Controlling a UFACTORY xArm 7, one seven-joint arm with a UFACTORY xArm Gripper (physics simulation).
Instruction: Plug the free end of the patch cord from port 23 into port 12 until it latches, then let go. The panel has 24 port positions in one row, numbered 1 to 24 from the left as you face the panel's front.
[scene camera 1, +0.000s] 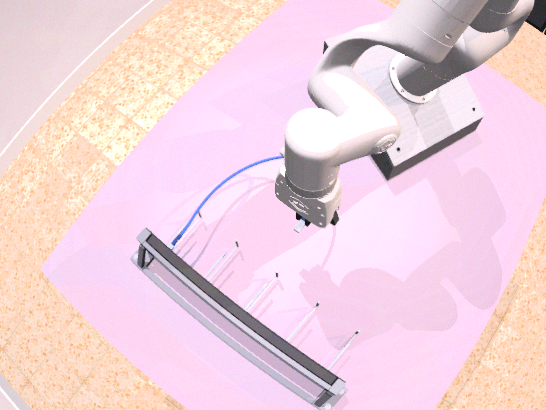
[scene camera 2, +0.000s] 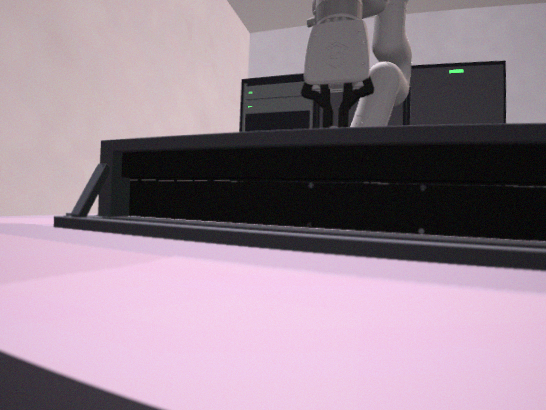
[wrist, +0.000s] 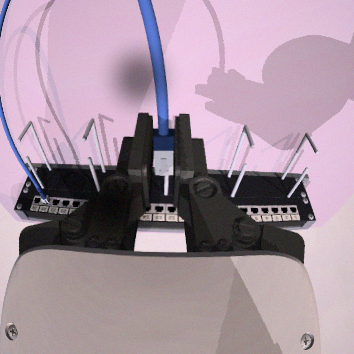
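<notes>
My gripper is shut on the cord's free plug, held in the air on the robot's side of the panel. The plug has a dark blue boot and a clear tip directed toward the panel's middle, apart from the port row. The blue patch cord arches to its other end, seated in the panel near the left end in the wrist view. The panel has its ports partly hidden by my fingers in the wrist view. The number of port 12 is not readable.
Thin metal cable guides stick out from the panel toward the robot, on both sides of the gripper in the wrist view. The robot's base block stands behind. Dark cabinets show in the background.
</notes>
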